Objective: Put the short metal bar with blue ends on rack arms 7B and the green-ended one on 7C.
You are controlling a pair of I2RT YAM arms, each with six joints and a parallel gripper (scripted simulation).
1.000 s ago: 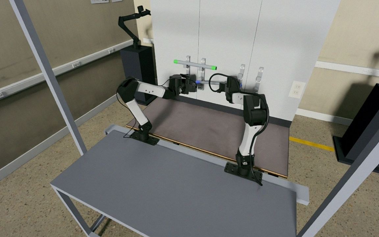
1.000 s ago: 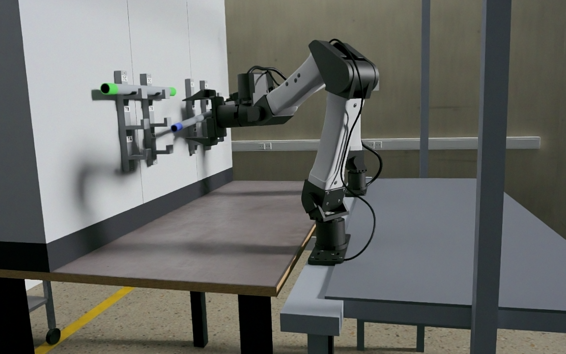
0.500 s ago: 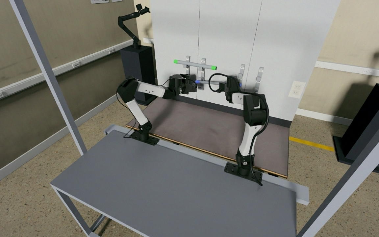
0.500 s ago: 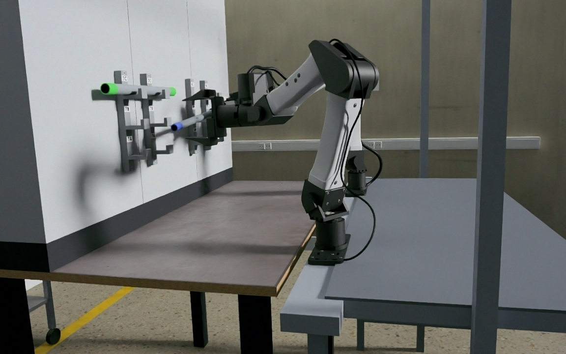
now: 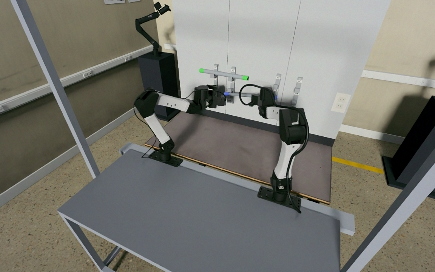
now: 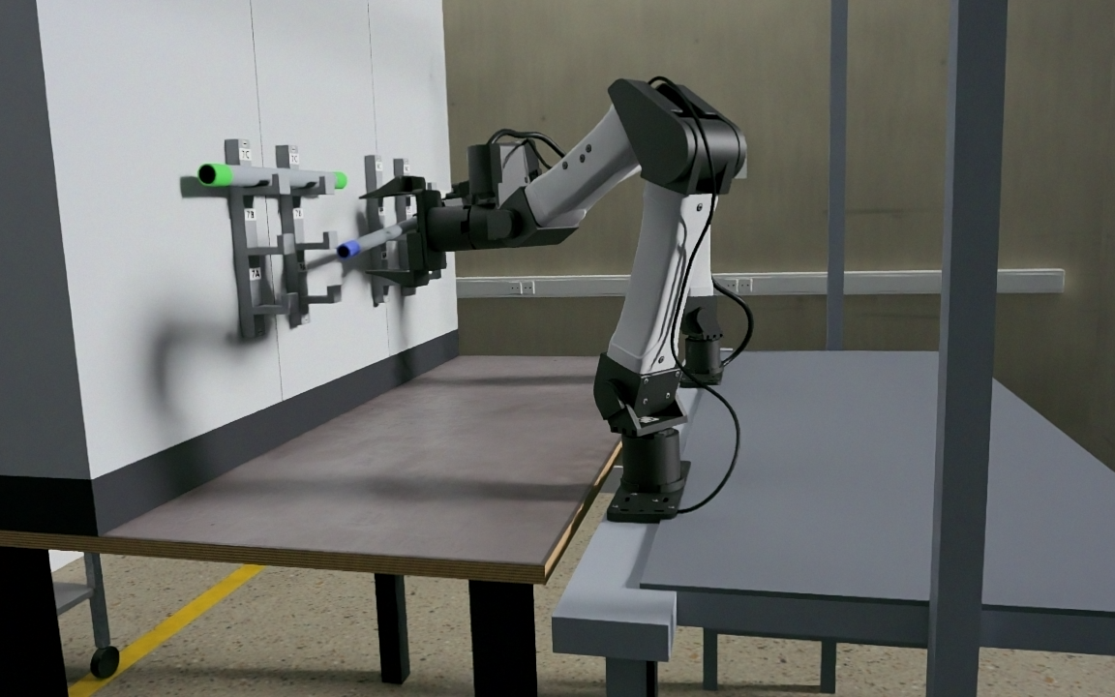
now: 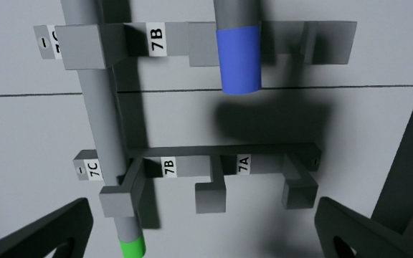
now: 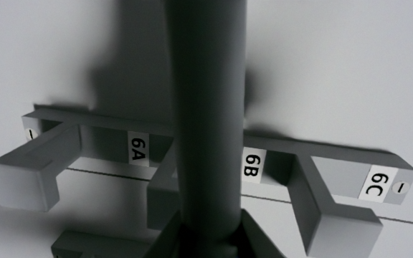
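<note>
Now: the green-ended bar 12 cm ahead of my left hand, 1 cm to the left of it and 8 cm above it. Also, from my left hand: blue-ended bar 6 cm ahead, 20 cm to the right; white wall panel 27 cm ahead, 19 cm to the right, 16 cm above; wall socket plate 16 cm ahead, 70 cm to the right, 1 cm above.
The blue-ended bar is 130 mm to the left of my right hand and 20 mm below it. The rest, counted from my right hand: white wall panel 200 mm ahead, 150 mm above, 140 mm to the left; then wall socket plate 370 mm to the right, 100 mm ahead; then green-ended bar 330 mm to the left, 70 mm above, 50 mm ahead.
</note>
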